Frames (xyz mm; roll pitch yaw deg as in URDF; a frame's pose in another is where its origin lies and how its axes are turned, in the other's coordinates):
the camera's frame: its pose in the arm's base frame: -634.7 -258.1 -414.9 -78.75 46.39 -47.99
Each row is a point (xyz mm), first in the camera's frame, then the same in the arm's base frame.
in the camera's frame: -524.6 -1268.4 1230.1
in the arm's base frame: 554.8 -145.8 988.5
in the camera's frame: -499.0 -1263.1 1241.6
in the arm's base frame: 574.4 -149.1 968.0
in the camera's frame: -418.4 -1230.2 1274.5
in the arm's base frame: 627.8 -150.6 891.8
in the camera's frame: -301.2 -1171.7 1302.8
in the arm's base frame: 685.9 -156.5 771.1
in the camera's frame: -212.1 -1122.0 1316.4
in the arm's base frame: 721.8 -162.0 674.8
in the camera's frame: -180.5 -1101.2 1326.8
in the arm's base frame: 738.1 -158.8 639.3
